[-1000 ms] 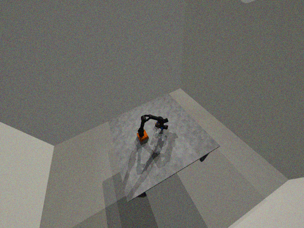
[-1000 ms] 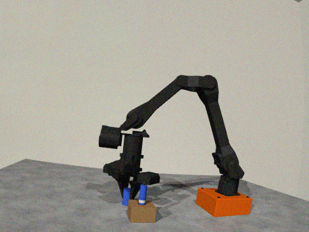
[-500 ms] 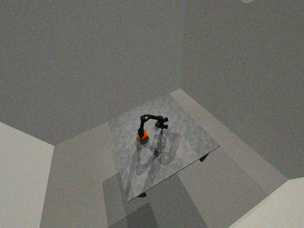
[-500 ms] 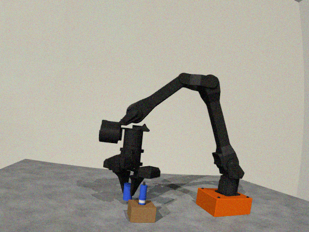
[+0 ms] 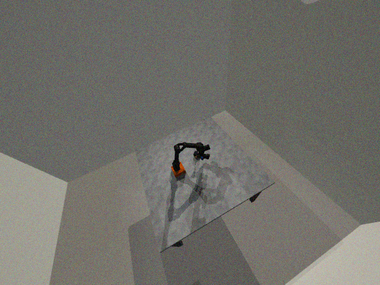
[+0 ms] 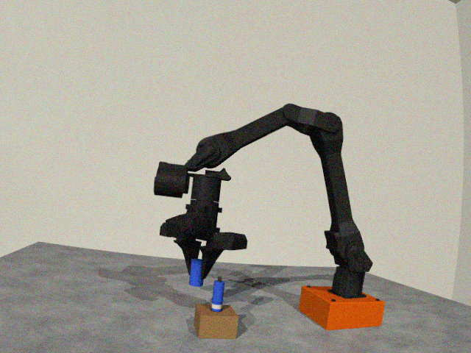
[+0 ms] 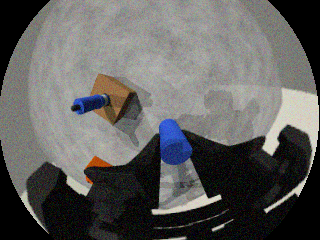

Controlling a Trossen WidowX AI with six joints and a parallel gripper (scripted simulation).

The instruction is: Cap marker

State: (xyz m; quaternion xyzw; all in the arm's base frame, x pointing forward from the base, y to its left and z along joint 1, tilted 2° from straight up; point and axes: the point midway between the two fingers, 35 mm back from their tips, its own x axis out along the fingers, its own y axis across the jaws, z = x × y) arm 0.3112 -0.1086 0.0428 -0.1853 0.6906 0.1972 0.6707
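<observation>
Right now my gripper tip is 11 cm to the right of the brown holder block and 5 cm above it. From my gripper tip the other things lie so: blue cap (1 cm above).
</observation>
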